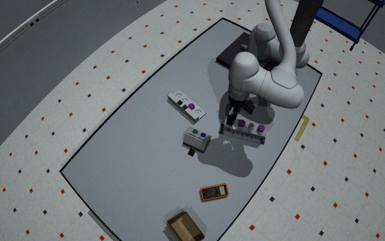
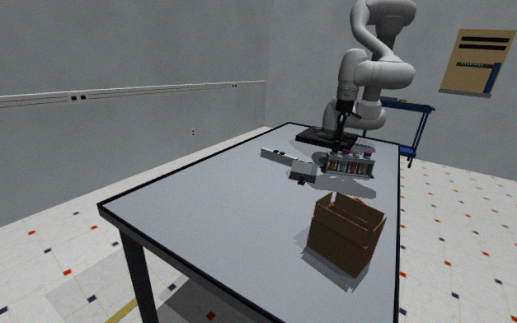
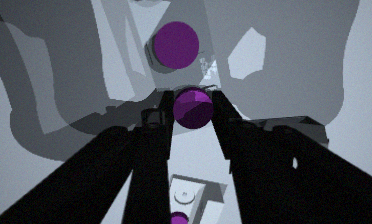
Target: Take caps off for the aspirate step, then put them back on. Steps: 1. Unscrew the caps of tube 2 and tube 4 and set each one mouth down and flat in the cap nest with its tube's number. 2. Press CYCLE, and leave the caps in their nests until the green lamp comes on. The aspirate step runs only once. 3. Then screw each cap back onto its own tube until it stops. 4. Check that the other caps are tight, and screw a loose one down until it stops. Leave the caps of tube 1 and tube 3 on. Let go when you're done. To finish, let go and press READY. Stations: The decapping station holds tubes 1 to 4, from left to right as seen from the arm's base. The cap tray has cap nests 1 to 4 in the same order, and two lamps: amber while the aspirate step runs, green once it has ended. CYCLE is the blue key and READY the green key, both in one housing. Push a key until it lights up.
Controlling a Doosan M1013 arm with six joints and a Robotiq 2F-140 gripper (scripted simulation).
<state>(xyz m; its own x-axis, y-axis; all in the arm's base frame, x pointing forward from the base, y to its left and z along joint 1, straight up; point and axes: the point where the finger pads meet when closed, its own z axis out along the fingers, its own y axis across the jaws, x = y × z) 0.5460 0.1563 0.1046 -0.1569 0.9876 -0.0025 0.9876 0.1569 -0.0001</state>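
My hand is 5 cm to the right of the purple cap, 3 cm above it and 2 cm past it. Round my hand: green key: 14 cm ahead, 12 cm to the right, 8 cm below; blue key: 13 cm ahead, 8 cm below, 7 cm to the right; key housing: 15 cm ahead, 9 cm to the right, 9 cm below.
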